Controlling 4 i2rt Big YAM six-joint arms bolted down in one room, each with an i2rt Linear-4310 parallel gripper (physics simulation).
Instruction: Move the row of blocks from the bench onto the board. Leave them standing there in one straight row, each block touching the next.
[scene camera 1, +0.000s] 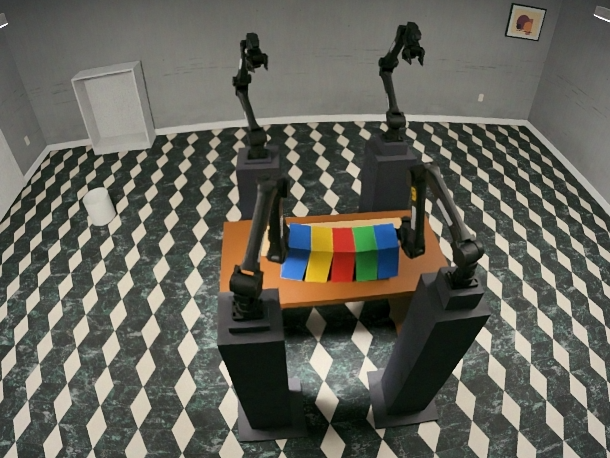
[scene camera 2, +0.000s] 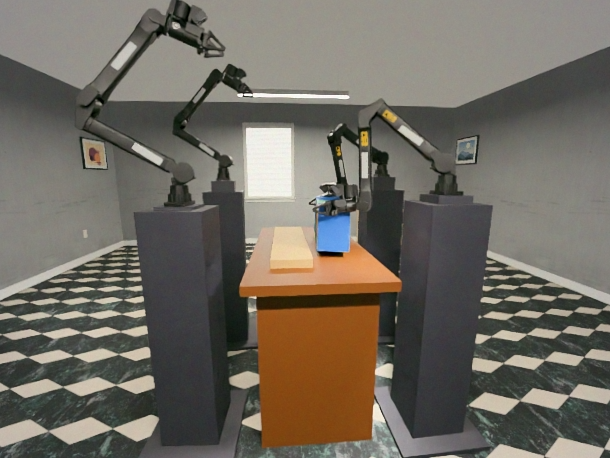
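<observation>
Five blocks form a row: blue (scene camera 1: 299, 237), yellow (scene camera 1: 321, 239), red (scene camera 1: 343, 240), green (scene camera 1: 365, 238) and blue (scene camera 1: 386, 237) (scene camera 2: 334, 234). Their upper parts touch; their lower ends fan out, with narrow gaps. The end block seems slightly above the bench (scene camera 1: 240, 260) (scene camera 2: 320, 288). The tan board (scene camera 1: 267, 244) (scene camera 2: 291, 247) lies behind the row. In scene camera 1, the front left and front right arms' grippers are at the row's two ends; their fingers are mostly hidden. The back left gripper (scene camera 1: 261, 66) and back right gripper (scene camera 1: 415, 62) hang high, away from the blocks, holding nothing visible.
Four dark pedestals (scene camera 1: 255, 380) (scene camera 1: 430, 350) (scene camera 1: 258, 185) (scene camera 1: 387, 182) surround the bench. A white cylinder (scene camera 1: 99, 206) and a white open cabinet (scene camera 1: 146, 107) stand away at the left in scene camera 1.
</observation>
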